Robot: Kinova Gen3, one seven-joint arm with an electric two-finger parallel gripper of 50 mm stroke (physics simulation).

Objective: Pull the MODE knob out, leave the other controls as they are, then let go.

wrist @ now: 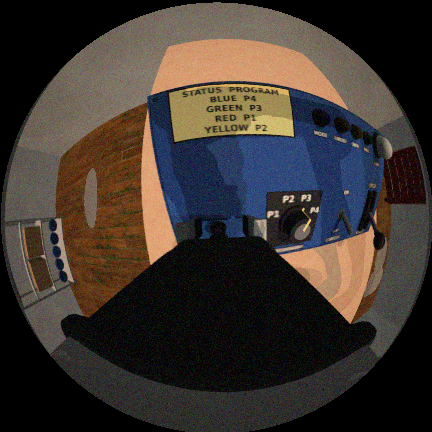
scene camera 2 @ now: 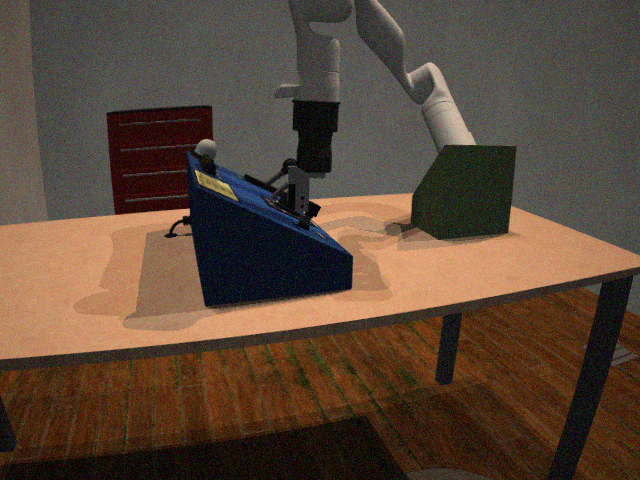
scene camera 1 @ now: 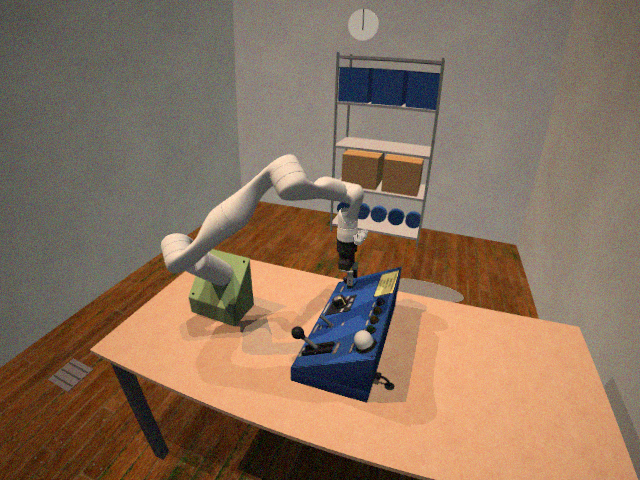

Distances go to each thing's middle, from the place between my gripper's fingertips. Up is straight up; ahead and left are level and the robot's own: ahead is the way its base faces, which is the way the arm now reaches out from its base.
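My gripper, relative to the program dial (wrist: pixel 294 222): 11 cm to the left of it, 3 cm past it, 2 cm above it. Blue control panel (scene camera 2: pixel 247 249), counted from my hand: 4 cm ahead, 3 cm below, 18 cm to the right.
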